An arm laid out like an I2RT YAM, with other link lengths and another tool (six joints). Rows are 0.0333 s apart.
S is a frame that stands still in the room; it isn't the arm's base.
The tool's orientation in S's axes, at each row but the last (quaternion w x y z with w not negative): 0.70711, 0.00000, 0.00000, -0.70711; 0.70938, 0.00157, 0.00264, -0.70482; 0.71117, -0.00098, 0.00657, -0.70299; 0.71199, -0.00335, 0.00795, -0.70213; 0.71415, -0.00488, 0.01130, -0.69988; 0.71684, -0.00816, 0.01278, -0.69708; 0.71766, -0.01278, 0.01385, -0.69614; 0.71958, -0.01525, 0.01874, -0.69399; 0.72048, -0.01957, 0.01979, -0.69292
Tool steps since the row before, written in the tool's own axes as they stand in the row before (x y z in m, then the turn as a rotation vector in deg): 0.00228, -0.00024, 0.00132, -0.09, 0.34, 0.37; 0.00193, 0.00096, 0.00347, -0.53, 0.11, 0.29; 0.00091, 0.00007, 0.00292, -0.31, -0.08, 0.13; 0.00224, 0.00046, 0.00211, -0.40, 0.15, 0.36; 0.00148, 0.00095, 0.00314, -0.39, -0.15, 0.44; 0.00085, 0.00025, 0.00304, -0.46, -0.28, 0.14; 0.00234, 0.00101, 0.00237, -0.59, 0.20, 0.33; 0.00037, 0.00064, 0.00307, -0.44, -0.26, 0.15; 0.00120, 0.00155, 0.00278, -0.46, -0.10, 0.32
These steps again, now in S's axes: -0.00024, -0.00228, 0.00132, 0.34, 0.09, 0.37; 0.00098, -0.00194, 0.00346, 0.11, 0.53, 0.29; 0.00011, -0.00093, 0.00291, -0.08, 0.31, 0.13; 0.00052, -0.00225, 0.00209, 0.15, 0.40, 0.36; 0.00105, -0.00149, 0.00310, -0.15, 0.38, 0.45; 0.00036, -0.00086, 0.00303, -0.29, 0.45, 0.15; 0.00117, -0.00231, 0.00233, 0.19, 0.60, 0.32; 0.00080, -0.00036, 0.00303, -0.27, 0.43, 0.16; 0.00175, -0.00114, 0.00269, -0.10, 0.46, 0.33
